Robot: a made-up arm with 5 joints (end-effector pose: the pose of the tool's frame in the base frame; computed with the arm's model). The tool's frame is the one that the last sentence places.
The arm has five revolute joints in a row. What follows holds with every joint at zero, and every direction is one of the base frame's.
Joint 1 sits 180 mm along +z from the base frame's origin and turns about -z.
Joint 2 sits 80 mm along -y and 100 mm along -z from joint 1 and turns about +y.
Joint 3 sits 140 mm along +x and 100 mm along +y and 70 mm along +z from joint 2 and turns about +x.
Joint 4 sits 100 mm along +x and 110 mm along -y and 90 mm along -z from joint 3 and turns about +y.
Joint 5 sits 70 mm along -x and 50 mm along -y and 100 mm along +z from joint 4 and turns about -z.
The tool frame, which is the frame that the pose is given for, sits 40 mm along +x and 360 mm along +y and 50 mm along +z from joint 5; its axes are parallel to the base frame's.
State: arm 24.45 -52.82 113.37 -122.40 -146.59
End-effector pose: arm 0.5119 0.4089 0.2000 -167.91 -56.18 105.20
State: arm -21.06 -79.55 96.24 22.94 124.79
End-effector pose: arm 0.3443 0.2333 0.4987 60.57 42.00 10.84
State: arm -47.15 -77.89 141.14 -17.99 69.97
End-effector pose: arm 0.1299 0.1256 0.5136 117.69 -10.23 89.68
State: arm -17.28 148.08 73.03 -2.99 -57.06
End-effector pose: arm 0.1702 0.0535 0.0163 176.74 77.28 115.67
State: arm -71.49 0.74 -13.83 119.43 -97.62
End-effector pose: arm 0.2740 0.5273 0.3891 119.49 7.22 157.82
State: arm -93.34 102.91 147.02 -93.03 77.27
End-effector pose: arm -0.0062 -0.1693 0.0418 12.07 -9.86 -131.81
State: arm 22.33 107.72 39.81 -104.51 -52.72
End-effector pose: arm -0.0987 0.4477 -0.0234 -7.43 8.49 -8.54
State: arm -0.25 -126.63 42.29 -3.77 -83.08
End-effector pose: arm 0.0809 -0.0580 -0.0986 -121.19 17.79 130.29
